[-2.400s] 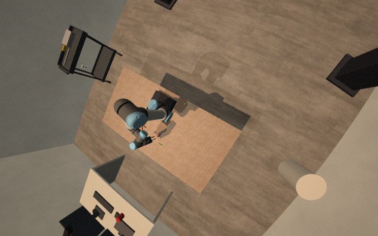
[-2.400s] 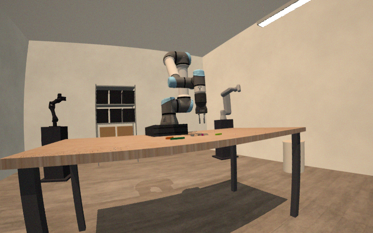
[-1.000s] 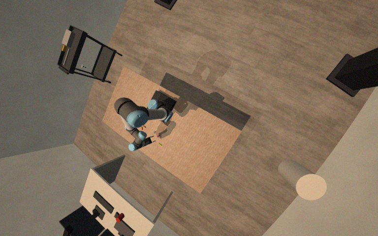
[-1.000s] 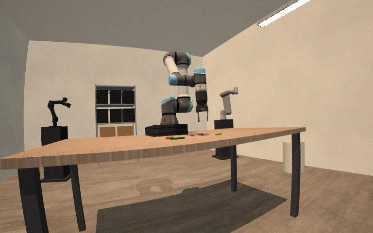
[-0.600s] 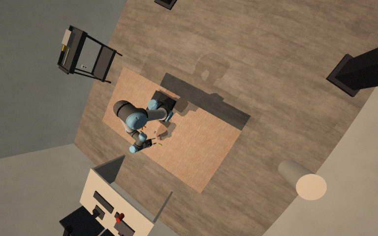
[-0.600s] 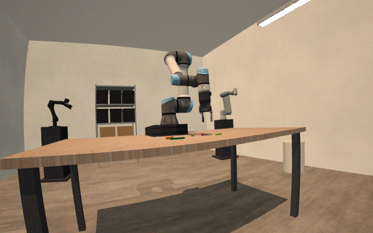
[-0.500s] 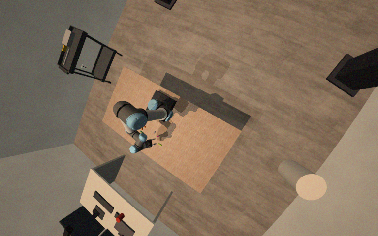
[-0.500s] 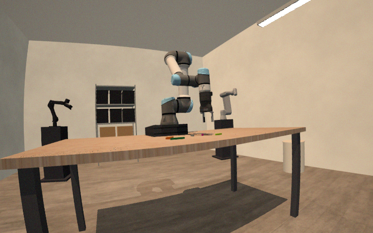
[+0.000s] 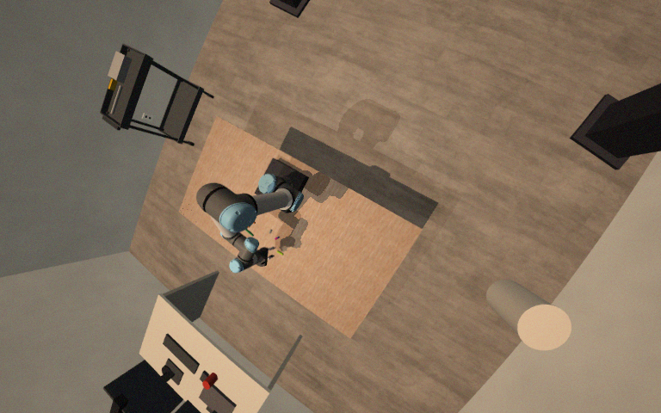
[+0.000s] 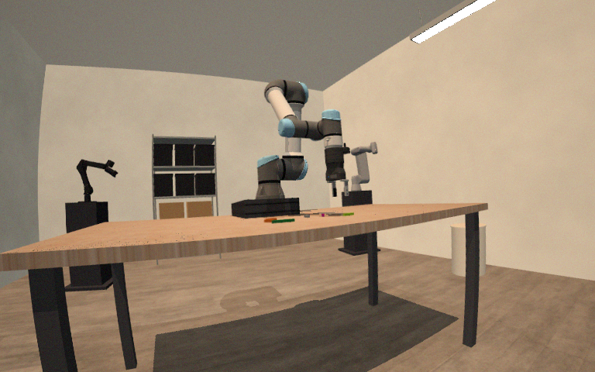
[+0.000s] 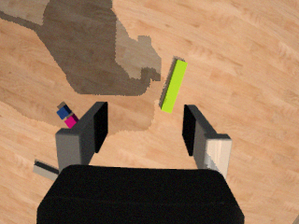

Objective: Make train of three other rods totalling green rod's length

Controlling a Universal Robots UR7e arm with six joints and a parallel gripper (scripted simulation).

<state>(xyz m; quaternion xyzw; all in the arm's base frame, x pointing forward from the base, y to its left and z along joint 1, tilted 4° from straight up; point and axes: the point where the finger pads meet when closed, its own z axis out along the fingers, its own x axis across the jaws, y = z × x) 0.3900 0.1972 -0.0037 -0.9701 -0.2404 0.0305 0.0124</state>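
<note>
Now: hand 9 cm above the lime rod, 2 cm to the right of it and 2 cm short of it. Also, from my hand: magenta rod (9 cm below, 6 cm to the right, 5 cm behind); small blue rod (9 cm below, 6 cm behind, 5 cm to the right); grey rod (13 cm to the right, 9 cm below, 6 cm behind).
</note>
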